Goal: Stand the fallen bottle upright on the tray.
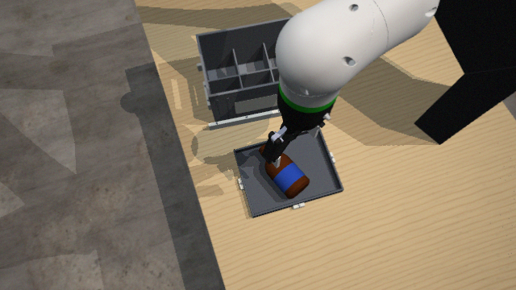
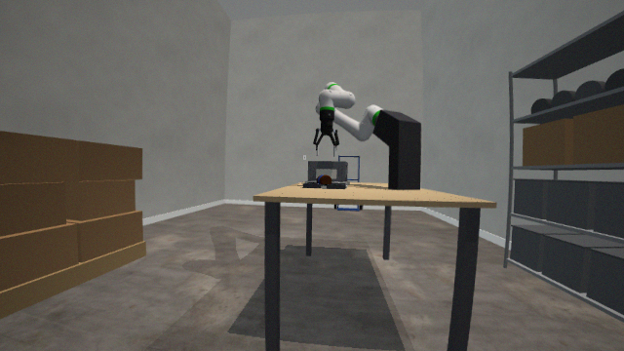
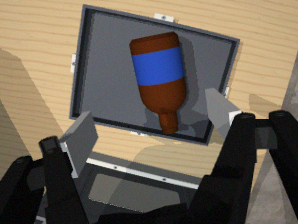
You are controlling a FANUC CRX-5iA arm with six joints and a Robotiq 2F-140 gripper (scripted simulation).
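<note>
Right now my hand is 180 mm above the bottle, 20 mm short of it and 10 mm to the left of it. Round my hand: dark grey crate (260 mm to the right, 130 mm below, 80 mm behind); then tray (210 mm below).
</note>
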